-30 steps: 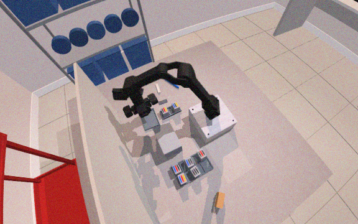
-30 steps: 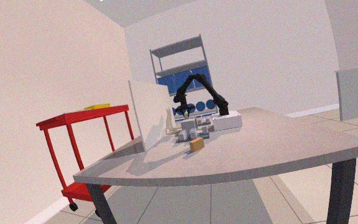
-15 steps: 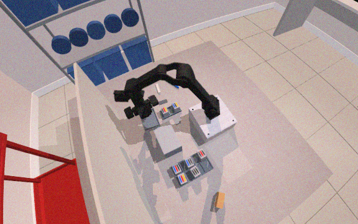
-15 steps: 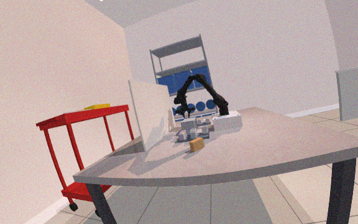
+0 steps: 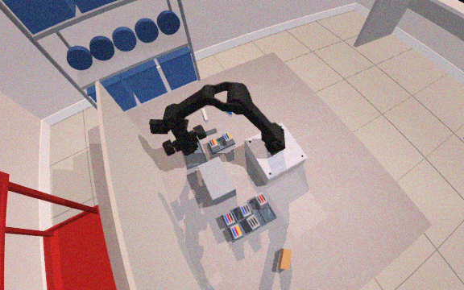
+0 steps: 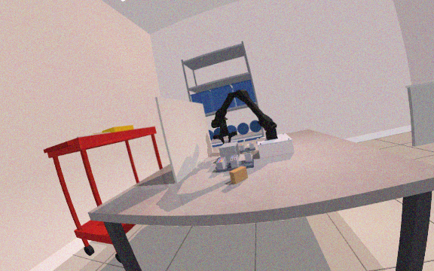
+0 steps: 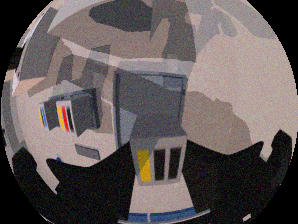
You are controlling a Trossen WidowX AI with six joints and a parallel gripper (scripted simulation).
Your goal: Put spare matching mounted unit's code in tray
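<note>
My gripper tip is now 60 mm above the grey-blue tray, 10 mm to the right of it and 10 mm past it. The rest, counted from my gripper tip: upright board (190 mm to the left, 190 mm ahead, 160 mm above); then blue pen (260 mm behind, 170 mm to the right, 60 mm below); then mounted unit (210 mm to the left, 40 mm behind, 10 mm below).
</note>
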